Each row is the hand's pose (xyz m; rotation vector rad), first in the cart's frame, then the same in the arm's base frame.
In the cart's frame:
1: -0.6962 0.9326 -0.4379 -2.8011 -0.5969 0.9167
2: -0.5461 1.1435 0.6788 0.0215 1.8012 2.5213
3: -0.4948 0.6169 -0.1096 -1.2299 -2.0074 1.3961
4: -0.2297 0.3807 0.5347 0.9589 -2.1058 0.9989
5: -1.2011 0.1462 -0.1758 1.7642 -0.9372 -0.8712
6: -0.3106 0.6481 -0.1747 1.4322 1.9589 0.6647
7: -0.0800 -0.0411 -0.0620 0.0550 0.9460 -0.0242
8: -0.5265 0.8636 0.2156 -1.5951 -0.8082 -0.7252
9: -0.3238 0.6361 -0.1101 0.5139 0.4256 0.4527
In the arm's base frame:
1: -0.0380 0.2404 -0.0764 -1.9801 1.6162 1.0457
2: 0.6358 -0.0620 0.8003 1.4247 1.1881 1.1170
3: -0.1895 0.0054 0.3357 -1.6836 -0.1546 0.8611
4: -0.1345 -0.3366 0.9847 -0.6262 -1.5209 0.1261
5: -0.5798 0.7262 0.5658 0.2205 -1.9526 -1.8382
6: -0.2061 -0.1693 0.2443 2.3938 0.5466 -0.6688
7: -0.7890 -0.3948 0.6318 0.5574 1.1351 -1.6887
8: 0.1780 -0.0127 0.5151 -2.3784 0.9513 -1.2221
9: -0.1868 -0.1644 0.3083 0.5406 0.3898 -1.2636

